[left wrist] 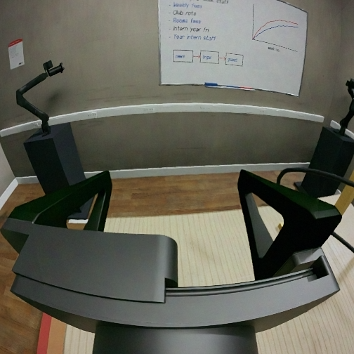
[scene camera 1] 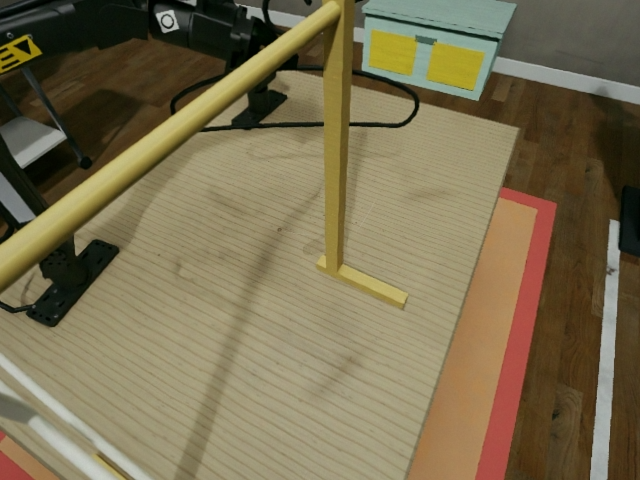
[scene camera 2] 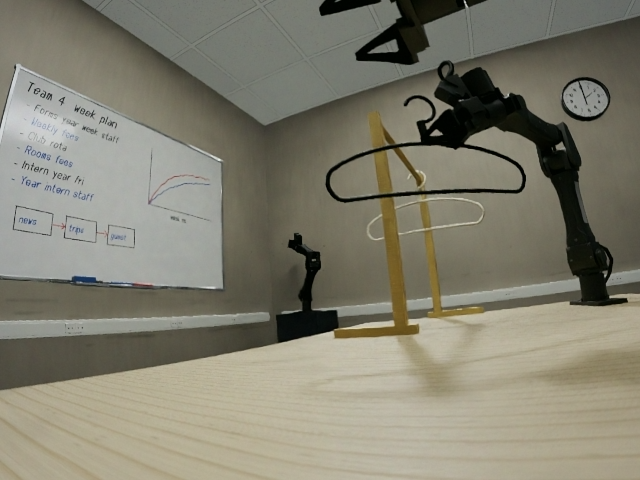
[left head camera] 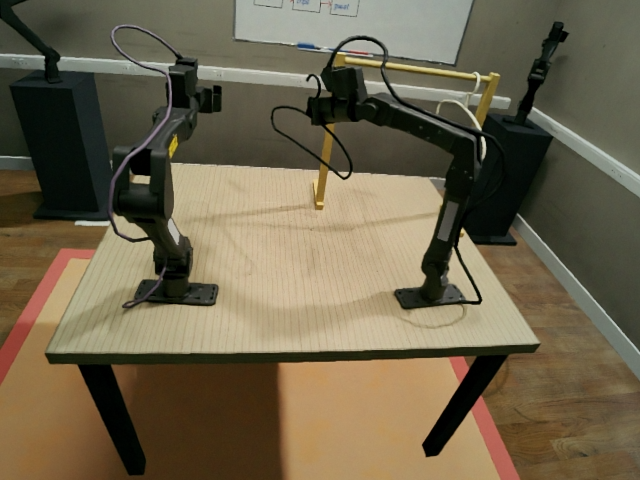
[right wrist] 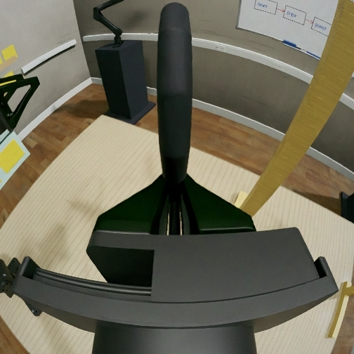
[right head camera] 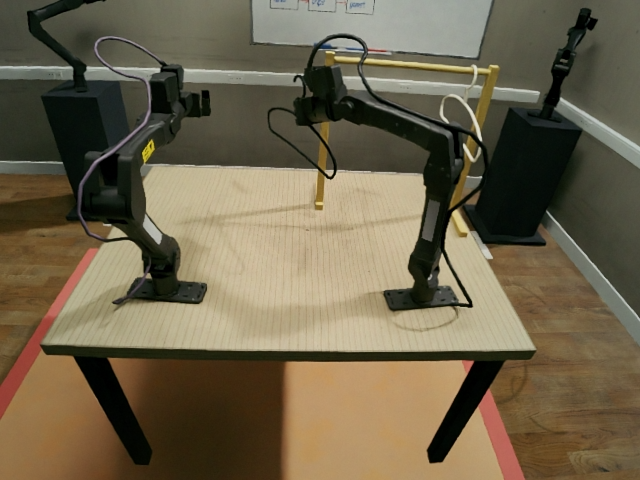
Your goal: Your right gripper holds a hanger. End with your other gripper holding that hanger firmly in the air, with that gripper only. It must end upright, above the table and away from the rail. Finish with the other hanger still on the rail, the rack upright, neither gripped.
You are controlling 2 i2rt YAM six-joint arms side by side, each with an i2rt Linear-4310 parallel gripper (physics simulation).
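Places are measured from the left arm's base along level axes (x ahead, y left, z up), in centimetres.
Pixels of known places: left gripper, fingertip midpoint: (scene camera 2: 339, 36) (right head camera: 192, 94); right gripper, fingertip midpoint: (scene camera 1: 297, 62) (scene camera 2: 422, 139) (left head camera: 308, 111) (right head camera: 296, 112); left arm's base, origin of the base link: (scene camera 1: 260, 110) (left head camera: 177, 293) (right head camera: 167, 291); right arm's base, origin of the base link: (scene camera 1: 76, 281) (scene camera 2: 595, 303) (left head camera: 429, 297) (right head camera: 420, 298).
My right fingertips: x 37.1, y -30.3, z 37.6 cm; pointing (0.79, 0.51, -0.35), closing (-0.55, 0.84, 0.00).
Note:
For each thing: its middle in the pictures, then the offset to it from my right fingertips. Level surfaces: height alone.
- rail, body centre: (scene camera 1: 173, 133) (scene camera 2: 402, 156) (right head camera: 412, 65) (left head camera: 419, 70) dy -32.6, dx +12.7, dz +12.4 cm
- white hanger, body centre: (scene camera 1: 26, 413) (right head camera: 464, 103) (left head camera: 465, 108) (scene camera 2: 420, 201) dy -51.0, dx +13.5, dz +2.7 cm
- yellow rack, body centre: (scene camera 1: 238, 301) (scene camera 2: 414, 232) (right head camera: 398, 141) (left head camera: 400, 143) dy -32.6, dx +12.7, dz -11.6 cm
- table, its level: dz -37.6 cm
A black hanger (left head camera: 343, 178) (right head camera: 329, 178) (scene camera 1: 284, 124) (scene camera 2: 465, 192) (left wrist: 320, 170) (right wrist: 174, 90) is in the air above the table, hook up and off the rail (left head camera: 413, 68) (right head camera: 413, 65) (scene camera 1: 170, 134). My right gripper (left head camera: 312, 111) (right head camera: 298, 111) (right wrist: 174, 177) is shut on it just below the hook. My left gripper (left head camera: 217, 99) (right head camera: 206, 103) (scene camera 2: 339, 33) (left wrist: 174, 177) is open and empty, apart from the hanger, at the picture's left in the head views. A white hanger (left head camera: 483, 149) (right head camera: 470, 111) (scene camera 2: 449, 225) (scene camera 1: 72, 448) hangs from the far right of the rail in the head views.
The yellow rack (left head camera: 327, 149) (right head camera: 323, 155) (scene camera 1: 336, 155) (scene camera 2: 393, 258) (left wrist: 345, 200) (right wrist: 300, 115) stands upright at the back right of the table (left head camera: 258, 330) (right head camera: 258, 330). Its near post is close beside the black hanger and my right gripper.

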